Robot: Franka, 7 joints.
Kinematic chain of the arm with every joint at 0, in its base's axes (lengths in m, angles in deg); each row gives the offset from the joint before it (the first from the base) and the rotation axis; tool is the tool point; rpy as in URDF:
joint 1: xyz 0 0 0.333 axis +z
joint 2: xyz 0 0 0 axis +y
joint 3: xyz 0 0 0.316 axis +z
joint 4: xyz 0.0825 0 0 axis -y
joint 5: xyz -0.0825 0 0.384 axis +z
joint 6: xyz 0 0 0 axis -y
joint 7: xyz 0.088 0 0 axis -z
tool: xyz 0 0 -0.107 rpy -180 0 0
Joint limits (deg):
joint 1: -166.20..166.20
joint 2: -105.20..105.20
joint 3: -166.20..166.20
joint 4: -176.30..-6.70
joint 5: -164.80..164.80
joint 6: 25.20..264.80
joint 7: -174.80..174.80
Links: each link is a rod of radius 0.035 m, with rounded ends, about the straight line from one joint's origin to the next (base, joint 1, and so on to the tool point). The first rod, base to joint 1, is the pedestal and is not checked.
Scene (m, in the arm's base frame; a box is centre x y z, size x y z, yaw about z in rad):
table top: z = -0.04
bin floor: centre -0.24 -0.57 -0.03 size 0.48 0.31 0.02 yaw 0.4
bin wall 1: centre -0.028 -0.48 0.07 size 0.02 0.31 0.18 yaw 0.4
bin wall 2: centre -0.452 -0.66 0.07 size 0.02 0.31 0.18 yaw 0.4
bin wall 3: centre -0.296 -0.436 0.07 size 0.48 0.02 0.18 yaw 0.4
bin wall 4: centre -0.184 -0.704 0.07 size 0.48 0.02 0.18 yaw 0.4
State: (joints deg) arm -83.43 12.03 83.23 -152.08 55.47 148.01 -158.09
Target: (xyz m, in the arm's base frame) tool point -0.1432 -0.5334 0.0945
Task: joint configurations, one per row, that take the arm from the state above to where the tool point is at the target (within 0.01 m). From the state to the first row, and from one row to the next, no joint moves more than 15 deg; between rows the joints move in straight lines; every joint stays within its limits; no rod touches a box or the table.
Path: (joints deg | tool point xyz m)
1: -94.95 12.55 69.61 -146.44 55.64 151.20 -158.09 | 0.4000 -0.1940 0.2322
2: -106.48 13.08 55.99 -140.81 55.81 154.39 -158.09 | 0.2933 -0.3822 0.2446
3: -118.00 13.60 42.37 -135.17 55.98 157.57 -158.09 | 0.0996 -0.5081 0.2603
4: -129.52 14.12 28.75 -129.54 56.15 160.76 -158.09 | -0.1432 -0.5334 0.2818
5: -129.26 27.47 27.53 -124.97 55.50 160.29 -158.09 | -0.1480 -0.5409 0.1911
6: -128.99 40.81 26.31 -120.40 54.85 159.83 -158.09 | -0.1433 -0.5334 0.0945

